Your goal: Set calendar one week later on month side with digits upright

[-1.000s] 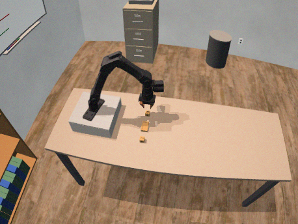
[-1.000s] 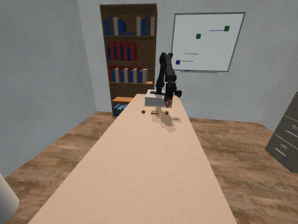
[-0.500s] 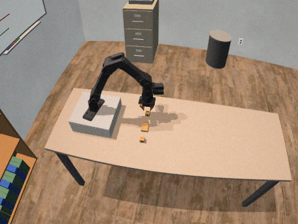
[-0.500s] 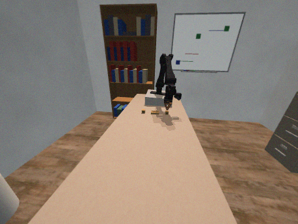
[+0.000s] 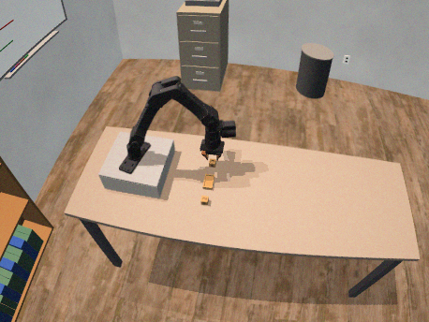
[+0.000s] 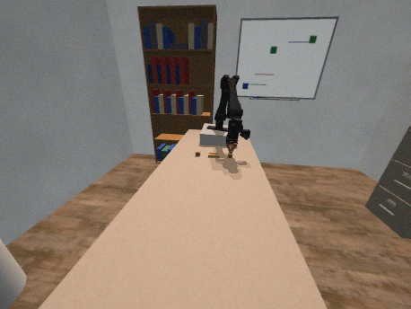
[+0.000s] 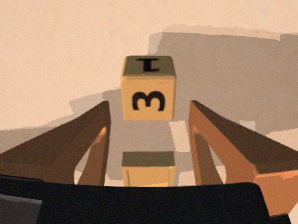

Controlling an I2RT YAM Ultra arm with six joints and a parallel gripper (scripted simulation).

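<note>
My gripper is now 30 mm above the wooden digit cube. The rest, counted from my hand: calendar tray (20 mm ahead, 100 mm to the right, 40 mm below).
</note>
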